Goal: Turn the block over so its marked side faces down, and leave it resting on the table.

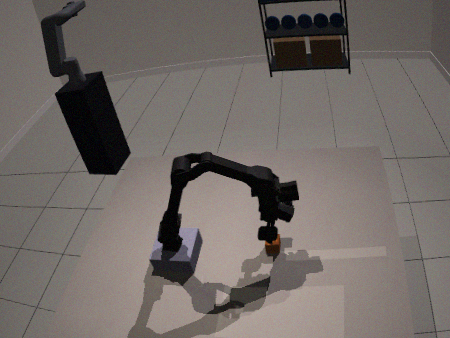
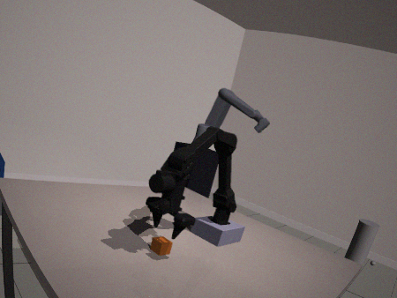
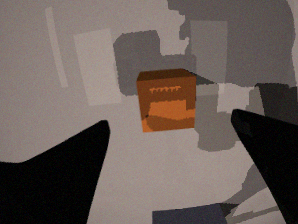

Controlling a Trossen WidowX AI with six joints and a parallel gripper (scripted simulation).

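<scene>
My gripper tip is now 50 mm above the block and 10 mm past it.
</scene>
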